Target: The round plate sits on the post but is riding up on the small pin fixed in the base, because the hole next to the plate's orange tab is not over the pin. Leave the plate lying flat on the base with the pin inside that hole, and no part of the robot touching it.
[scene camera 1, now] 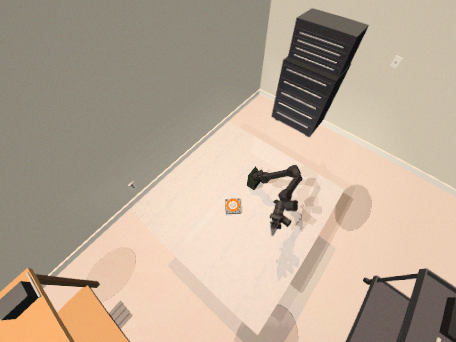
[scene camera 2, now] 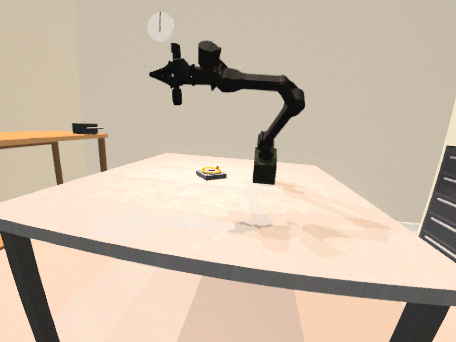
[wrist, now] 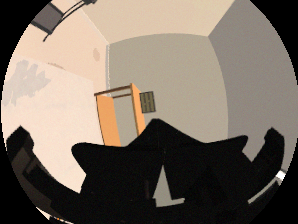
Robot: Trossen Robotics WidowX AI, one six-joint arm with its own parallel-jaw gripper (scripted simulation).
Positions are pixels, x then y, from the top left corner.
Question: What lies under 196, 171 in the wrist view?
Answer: My gripper.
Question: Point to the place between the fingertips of my gripper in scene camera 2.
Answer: At 149, 74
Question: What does my gripper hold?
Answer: Nothing.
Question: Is my gripper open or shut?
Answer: Shut.
